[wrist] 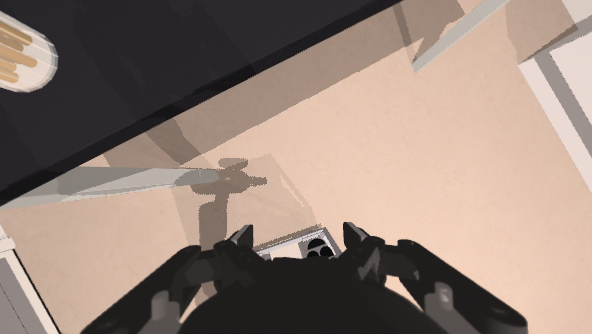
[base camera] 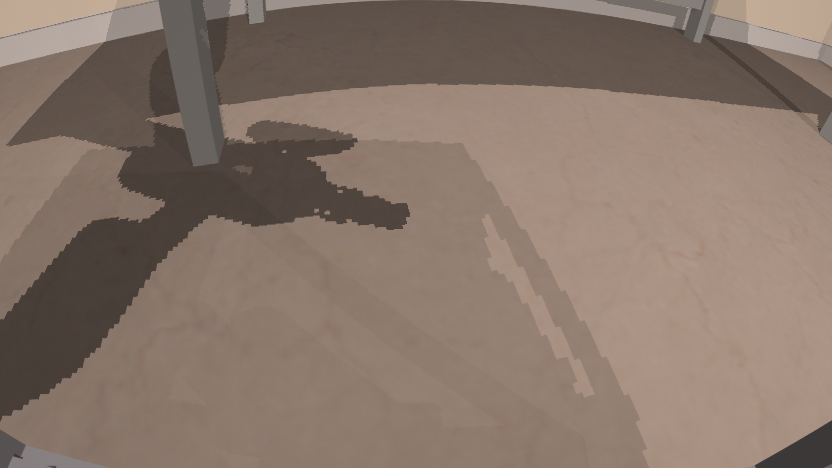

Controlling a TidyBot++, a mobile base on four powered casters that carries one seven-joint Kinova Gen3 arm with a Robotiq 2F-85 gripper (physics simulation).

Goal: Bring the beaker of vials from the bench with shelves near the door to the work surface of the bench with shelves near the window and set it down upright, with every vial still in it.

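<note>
A clear beaker (wrist: 27, 52) with several tan vials in it stands on the dark bench top (wrist: 165, 45), at the upper left of the wrist view and partly cut off by the left edge. My gripper (wrist: 298, 233) is open with nothing between its fingers. It is off the front edge of the bench, over the floor, to the lower right of the beaker. The base camera view does not show the beaker. I cannot tell from these frames which of the two benches this is.
A grey bench leg (base camera: 194, 87) stands close ahead, left of centre, in the base camera view. Another leg (base camera: 698, 23) stands far back right. In the wrist view, white furniture (wrist: 555, 95) is at the right edge and a pale-framed piece (wrist: 31, 285) at the lower left.
</note>
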